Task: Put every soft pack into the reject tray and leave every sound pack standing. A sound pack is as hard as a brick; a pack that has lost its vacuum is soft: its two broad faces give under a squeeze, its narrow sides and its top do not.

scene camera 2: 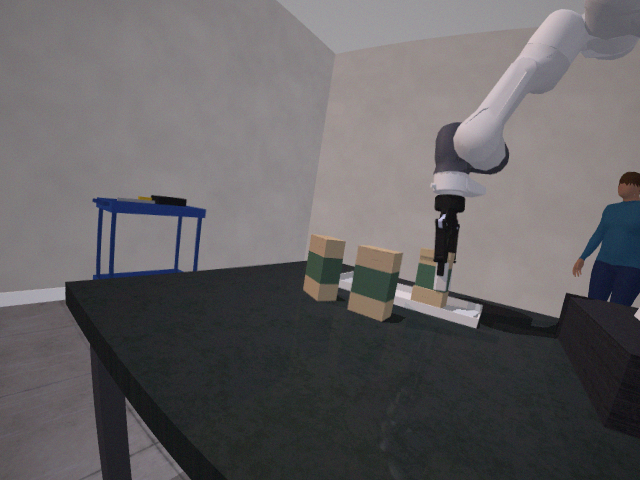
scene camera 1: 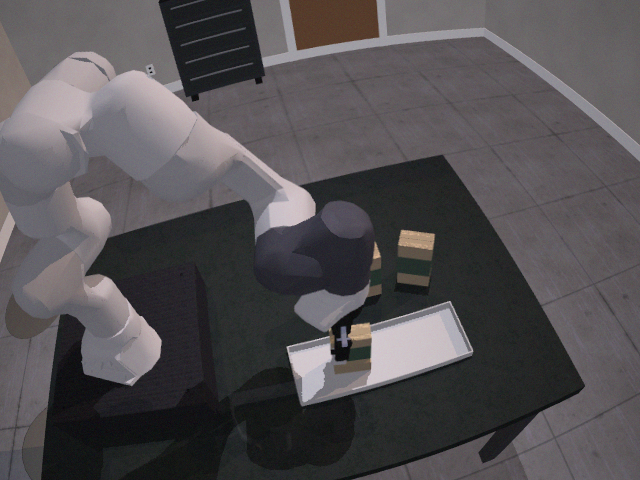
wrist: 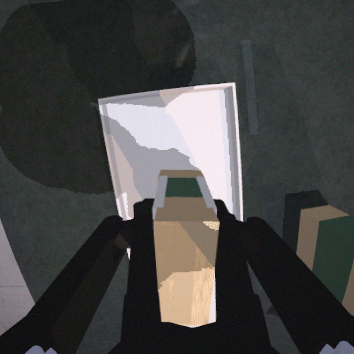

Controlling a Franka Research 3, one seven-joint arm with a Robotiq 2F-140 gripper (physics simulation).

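Note:
My gripper (scene camera 1: 340, 355) (scene camera 2: 443, 281) (wrist: 181, 189) is shut on a tan pack with a green band (scene camera 1: 360, 352) (scene camera 2: 426, 276) (wrist: 187, 250). The pack is upright inside the white reject tray (scene camera 1: 418, 343) (scene camera 2: 452, 313) (wrist: 212, 125), towards the tray's end nearer the robot base. Its bottom is low in the tray; whether it touches the floor of the tray is unclear. A second pack (scene camera 1: 375, 276) (scene camera 2: 373, 282) (wrist: 332, 260) stands on the table beside the tray, partly hidden by the arm in scene camera 1. A third pack (scene camera 1: 414, 264) (scene camera 2: 324, 268) stands farther from the base.
The dark table (scene camera 1: 516, 351) (scene camera 2: 310, 387) bears the packs and tray. A dark block (scene camera 1: 155, 330) (scene camera 2: 599, 335) stands at the robot base. A blue cart (scene camera 2: 155, 208) and a person (scene camera 2: 615, 227) are beyond the table; a drawer cabinet (scene camera 1: 214, 41) stands by the wall.

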